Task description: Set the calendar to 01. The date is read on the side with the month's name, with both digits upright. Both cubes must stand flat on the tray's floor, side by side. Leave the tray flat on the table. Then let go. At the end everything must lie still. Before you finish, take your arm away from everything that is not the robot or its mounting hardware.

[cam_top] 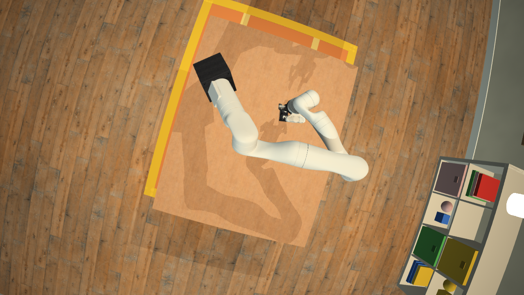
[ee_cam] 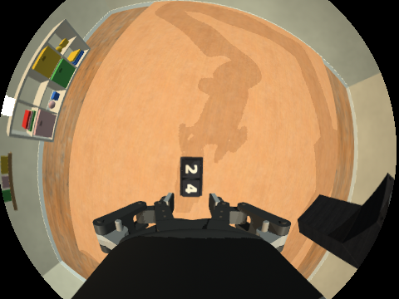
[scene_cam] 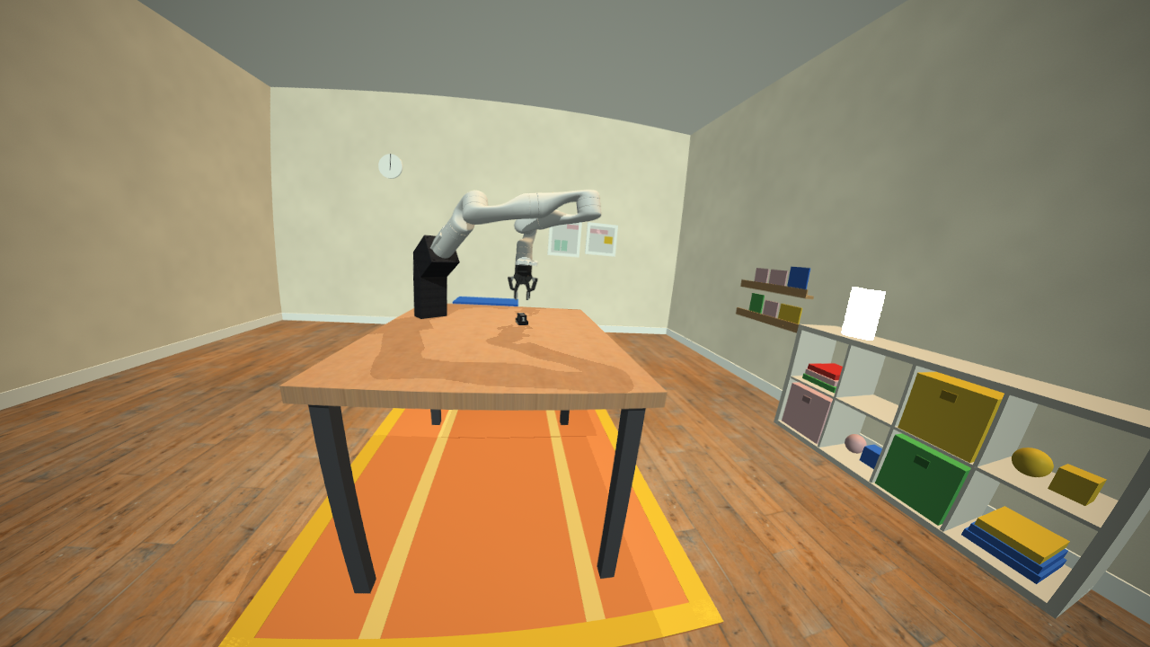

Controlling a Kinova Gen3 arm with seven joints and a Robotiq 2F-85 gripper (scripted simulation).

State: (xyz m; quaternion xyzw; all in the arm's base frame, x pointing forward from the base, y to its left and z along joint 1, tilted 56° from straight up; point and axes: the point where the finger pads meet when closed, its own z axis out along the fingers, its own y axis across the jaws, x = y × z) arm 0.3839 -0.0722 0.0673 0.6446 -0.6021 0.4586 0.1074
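Now: the black digit cube 1 cm behind my hand, 3 cm to the right of it and 9 cm below it. From my hand the other things lie so: black calendar tray 2 cm to the right, 11 cm below.
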